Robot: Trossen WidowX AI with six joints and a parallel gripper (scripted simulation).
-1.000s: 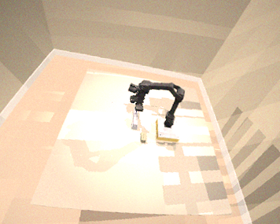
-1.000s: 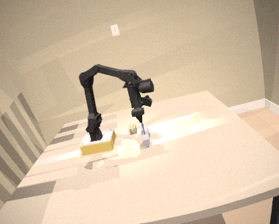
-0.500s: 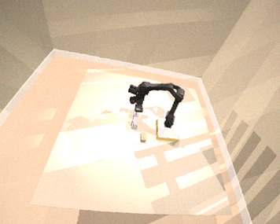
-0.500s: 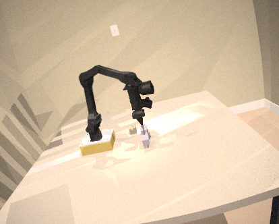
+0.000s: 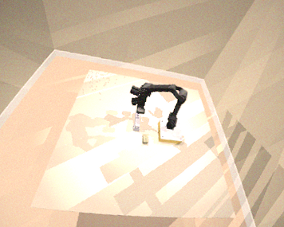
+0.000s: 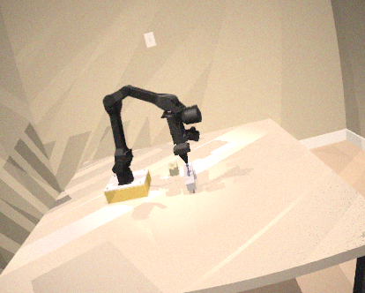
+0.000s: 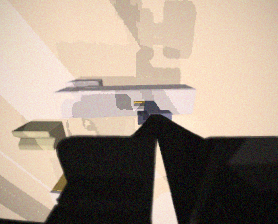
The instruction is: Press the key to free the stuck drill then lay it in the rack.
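Now: the drill 1 cm behind my gripper tip, 6 cm to the left of it and 7 cm below it. The rest, counted from my gripper tip: sleeve block 1 cm behind, 4 cm to the left, 8 cm below; then rack 11 cm behind, 19 cm to the left, 10 cm below.
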